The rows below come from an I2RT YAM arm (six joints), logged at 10 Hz.
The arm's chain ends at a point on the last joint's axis. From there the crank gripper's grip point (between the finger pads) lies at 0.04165 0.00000 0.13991 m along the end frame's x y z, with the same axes.
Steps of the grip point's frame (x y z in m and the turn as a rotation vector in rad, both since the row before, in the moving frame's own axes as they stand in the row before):
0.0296, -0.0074, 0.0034, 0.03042, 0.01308, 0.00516
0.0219, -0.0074, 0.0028, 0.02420, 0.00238, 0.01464
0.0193, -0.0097, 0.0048, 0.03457, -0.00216, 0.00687
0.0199, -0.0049, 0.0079, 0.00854, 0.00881, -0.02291
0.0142, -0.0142, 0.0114, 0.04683, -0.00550, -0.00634
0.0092, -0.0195, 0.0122, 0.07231, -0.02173, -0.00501
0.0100, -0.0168, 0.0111, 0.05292, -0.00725, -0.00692
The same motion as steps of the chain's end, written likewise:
0.0278, -0.0034, 0.0040, 0.03042, 0.01308, 0.00516
0.0215, -0.0046, 0.0029, 0.02420, 0.00238, 0.01464
0.0196, -0.0051, 0.0048, 0.03457, -0.00216, 0.00687
0.0187, -0.0027, 0.0083, 0.00854, 0.00881, -0.02291
0.0150, -0.0074, 0.0113, 0.04683, -0.00550, -0.00634
0.0123, -0.0092, 0.0117, 0.07231, -0.02173, -0.00501
0.0110, -0.0091, 0.0110, 0.05292, -0.00725, -0.00692

